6 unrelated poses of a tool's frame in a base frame.
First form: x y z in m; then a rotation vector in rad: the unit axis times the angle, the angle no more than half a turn.
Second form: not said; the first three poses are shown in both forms.
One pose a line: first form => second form
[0.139 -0.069 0.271 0.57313 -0.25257 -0.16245] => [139 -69 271 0.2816 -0.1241 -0.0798 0.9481]
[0.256 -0.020 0.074 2.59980 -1.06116 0.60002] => [256 -20 74 0.8972 -0.3662 0.2071 0.1347]
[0.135 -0.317 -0.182 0.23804 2.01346 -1.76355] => [135 -317 -182 0.0863 0.7300 -0.6394 0.2253]
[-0.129 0.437 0.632 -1.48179 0.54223 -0.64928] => [-129 437 632 -0.6542 0.2394 -0.2867 0.6576]
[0.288 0.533 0.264 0.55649 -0.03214 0.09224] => [288 533 264 0.2746 -0.0159 0.0455 0.9604]
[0.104 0.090 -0.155 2.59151 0.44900 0.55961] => [104 90 -155 0.9392 0.1627 0.2028 0.2244]
